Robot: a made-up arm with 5 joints.
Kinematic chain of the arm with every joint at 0, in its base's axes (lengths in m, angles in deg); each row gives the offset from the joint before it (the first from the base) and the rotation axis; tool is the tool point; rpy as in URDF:
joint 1: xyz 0.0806 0 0.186 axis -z
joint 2: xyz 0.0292 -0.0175 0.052 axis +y
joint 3: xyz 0.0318 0 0.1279 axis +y
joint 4: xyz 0.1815 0 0.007 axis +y
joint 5: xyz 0.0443 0.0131 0 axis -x
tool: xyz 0 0 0 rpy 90 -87.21 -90
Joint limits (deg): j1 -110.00..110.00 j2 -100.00..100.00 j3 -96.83..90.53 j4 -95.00..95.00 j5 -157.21..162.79
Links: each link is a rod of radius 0.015 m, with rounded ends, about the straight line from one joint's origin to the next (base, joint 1, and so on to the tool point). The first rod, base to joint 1, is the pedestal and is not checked.
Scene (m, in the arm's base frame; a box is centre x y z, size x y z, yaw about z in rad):
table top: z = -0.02
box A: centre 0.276 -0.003 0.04 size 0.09 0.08 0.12 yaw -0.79
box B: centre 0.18 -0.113 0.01 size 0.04 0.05 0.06 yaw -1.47
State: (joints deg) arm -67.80 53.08 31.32 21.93 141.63
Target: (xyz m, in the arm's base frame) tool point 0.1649 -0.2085 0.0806
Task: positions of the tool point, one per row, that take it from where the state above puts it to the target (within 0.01 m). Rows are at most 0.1 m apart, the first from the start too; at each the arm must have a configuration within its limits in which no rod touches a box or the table.
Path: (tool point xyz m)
1: 0.1895 0.1511 0.0779
2: 0.2352 0.1399 0.0919
3: 0.2790 0.1146 0.1088
4: 0.3165 0.0761 0.1285
5: 0.3436 0.0263 0.1506
6: 0.3358 -0.0405 0.1353
7: 0.3107 -0.1012 0.1206
8: 0.2711 -0.1515 0.1065
9: 0.2210 -0.1879 0.0932
10: 0.1649 -0.2085 0.0806

